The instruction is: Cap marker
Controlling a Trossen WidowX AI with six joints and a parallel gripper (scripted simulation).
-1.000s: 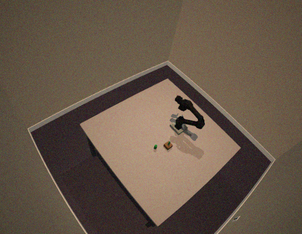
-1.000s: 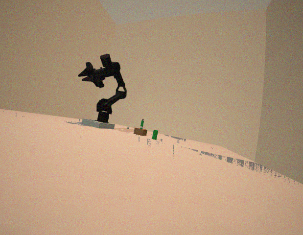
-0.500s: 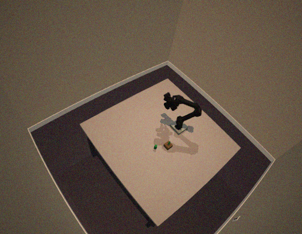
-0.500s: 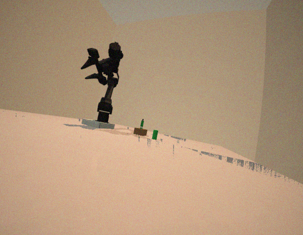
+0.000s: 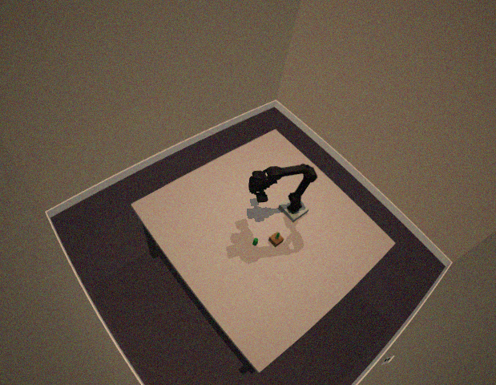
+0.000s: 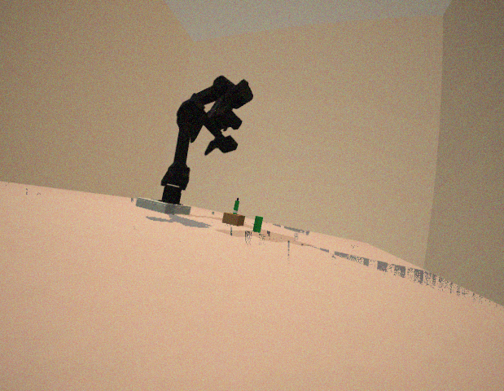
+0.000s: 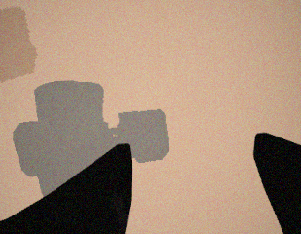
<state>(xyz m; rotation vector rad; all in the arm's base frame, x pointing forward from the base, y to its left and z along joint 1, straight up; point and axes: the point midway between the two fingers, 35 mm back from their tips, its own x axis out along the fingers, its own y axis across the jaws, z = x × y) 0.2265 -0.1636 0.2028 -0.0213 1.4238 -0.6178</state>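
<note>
My gripper tip is now 220 mm to the right of the green cap, 180 mm above it and 130 mm short of it. Round my gripper tip: brown holder block 280 mm to the left, 190 mm below, 10 mm ahead.
</note>
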